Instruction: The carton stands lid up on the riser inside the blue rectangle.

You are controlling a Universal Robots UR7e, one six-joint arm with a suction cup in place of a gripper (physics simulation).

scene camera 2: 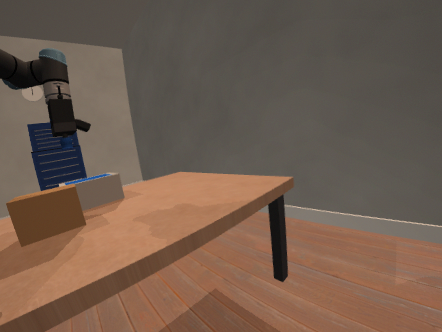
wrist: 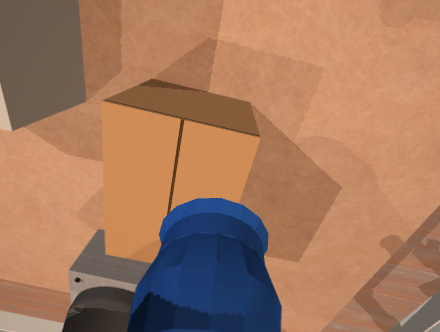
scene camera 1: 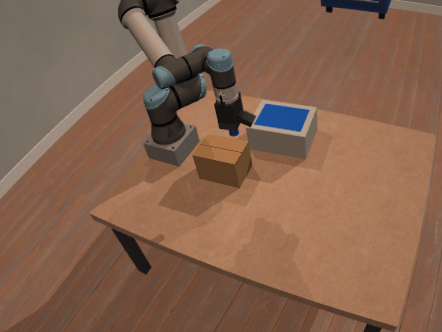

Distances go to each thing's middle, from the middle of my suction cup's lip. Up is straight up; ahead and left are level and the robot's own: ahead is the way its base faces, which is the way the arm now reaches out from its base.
Right now the brown carton (scene camera 2: 40,215) is 20 cm below my suction cup, 9 cm behind it and 4 cm to the left of it. The rest, counted from my suction cup: grey riser (scene camera 2: 98,190) 28 cm to the left, 20 cm below, 9 cm ahead.
